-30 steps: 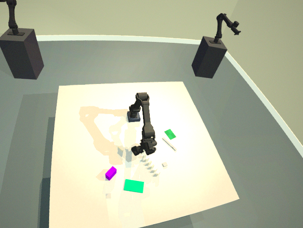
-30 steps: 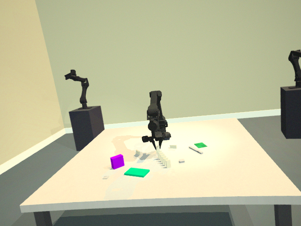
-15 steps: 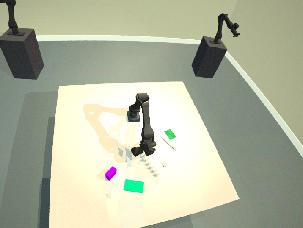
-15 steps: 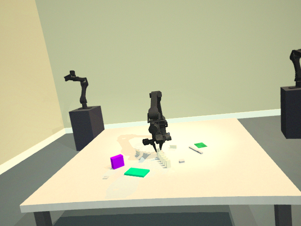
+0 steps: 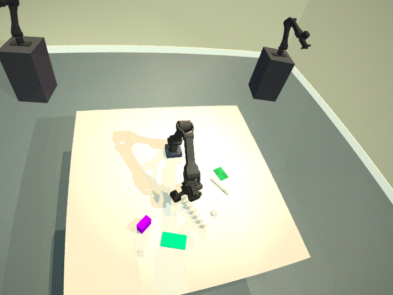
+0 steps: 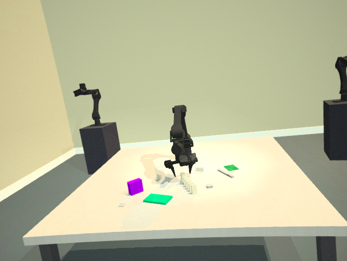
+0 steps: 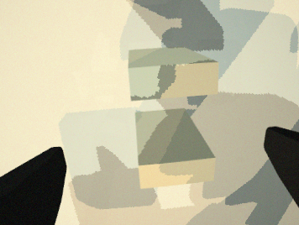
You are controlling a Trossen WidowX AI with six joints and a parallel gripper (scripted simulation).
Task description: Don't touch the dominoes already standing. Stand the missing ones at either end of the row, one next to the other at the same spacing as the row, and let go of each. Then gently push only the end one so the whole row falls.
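Now: the long bar 100 mm behind my gripper tip, 230 mm to the left of it and 20 mm below it. Round my gripper tip: small green pad: 190 mm behind, 250 mm to the left, 30 mm below; flat teal plate: 250 mm ahead, 60 mm to the right, 20 mm below; purple block: 170 mm ahead, 220 mm to the right, 10 mm above.
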